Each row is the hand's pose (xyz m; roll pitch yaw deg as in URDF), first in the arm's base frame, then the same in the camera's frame.
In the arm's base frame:
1: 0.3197 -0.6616 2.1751 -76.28 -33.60 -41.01
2: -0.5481 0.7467 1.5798 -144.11 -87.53 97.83
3: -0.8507 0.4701 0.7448 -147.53 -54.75 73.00
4: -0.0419 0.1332 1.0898 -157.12 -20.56 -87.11
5: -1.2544 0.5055 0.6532 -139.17 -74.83 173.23
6: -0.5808 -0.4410 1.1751 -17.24 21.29 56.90
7: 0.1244 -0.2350 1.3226 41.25 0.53 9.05
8: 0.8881 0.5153 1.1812 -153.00 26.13 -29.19
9: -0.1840 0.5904 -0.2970 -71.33 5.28 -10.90
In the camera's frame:
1: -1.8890 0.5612 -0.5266 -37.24 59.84 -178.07
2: -1.5804 0.4265 1.1989 13.54 6.54 150.81
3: -0.6541 0.3521 1.2419 -16.34 -15.15 175.93
4: -1.1215 0.0127 0.4983 132.74 61.06 86.84
5: -0.4409 0.6107 1.4875 92.86 -0.45 137.81
6: -0.7855 0.6907 0.2641 71.62 -27.89 -100.66
7: -1.2459 0.1338 0.0655 140.91 20.91 -116.17
8: -1.6810 -0.8138 0.3464 -17.37 44.18 -69.59
9: -0.0525 -0.7330 1.1719 34.63 39.36 -105.80

